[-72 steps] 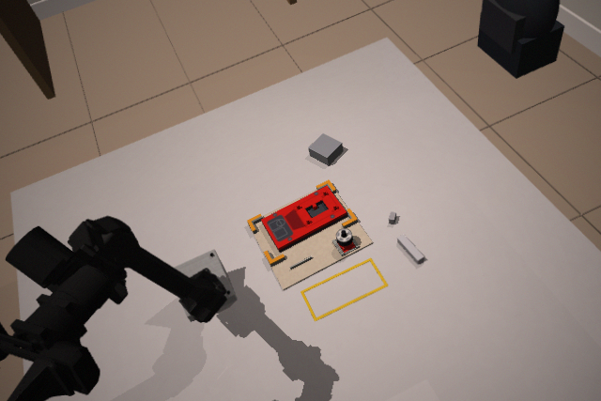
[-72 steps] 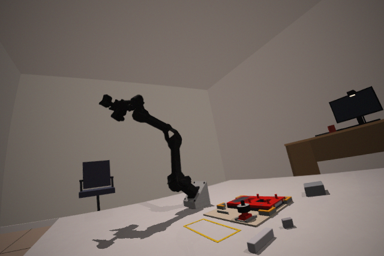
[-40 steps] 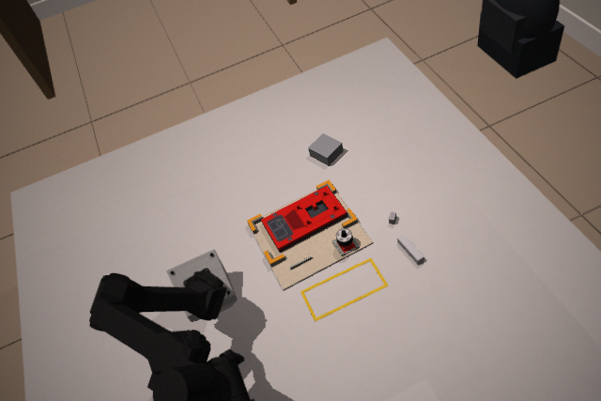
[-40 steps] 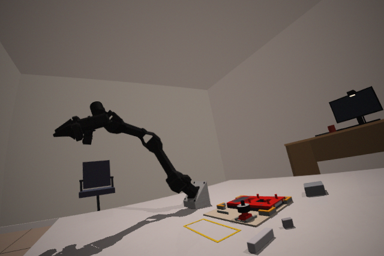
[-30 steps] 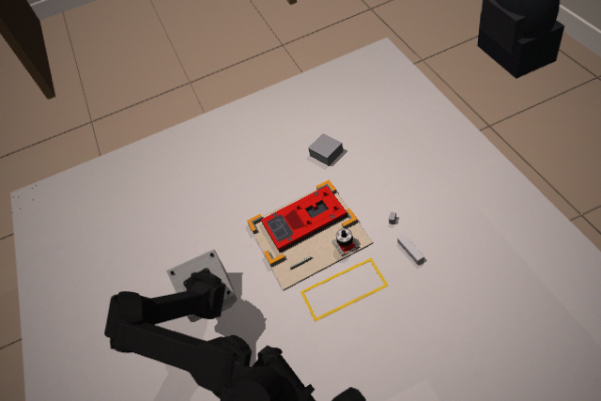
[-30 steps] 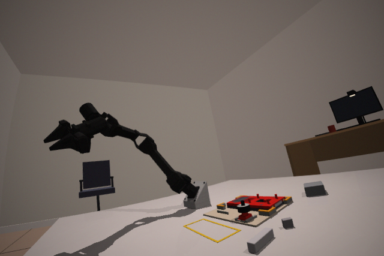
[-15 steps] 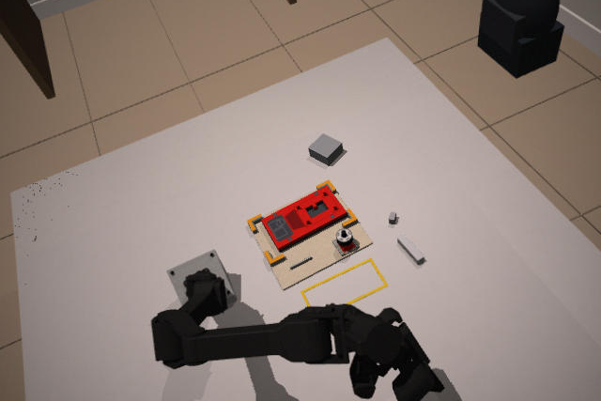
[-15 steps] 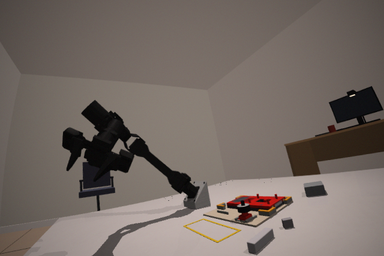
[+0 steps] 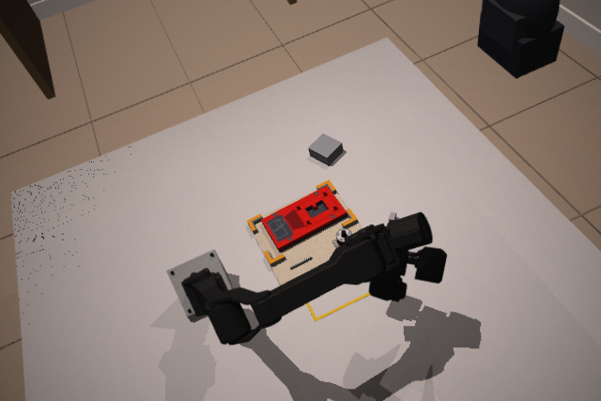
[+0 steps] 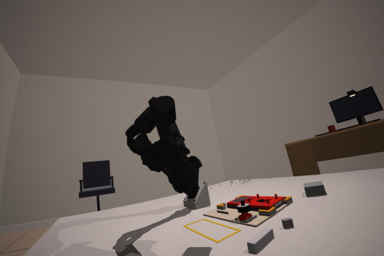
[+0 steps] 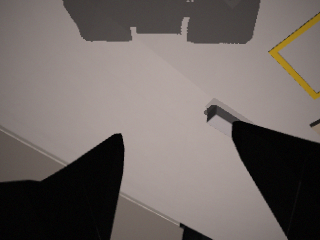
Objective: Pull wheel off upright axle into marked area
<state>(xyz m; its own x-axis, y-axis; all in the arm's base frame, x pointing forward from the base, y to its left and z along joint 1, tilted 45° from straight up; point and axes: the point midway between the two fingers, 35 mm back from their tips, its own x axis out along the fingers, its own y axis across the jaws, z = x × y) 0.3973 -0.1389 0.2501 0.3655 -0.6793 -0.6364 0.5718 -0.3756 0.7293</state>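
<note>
The wheel is 22 cm to the left of my gripper tip, 11 cm below it and 5 cm behind it. Round my gripper tip: long grey block (14 cm below, 12 cm to the left, 7 cm ahead); grey box (52 cm to the left, 13 cm below, 6 cm ahead).
</note>
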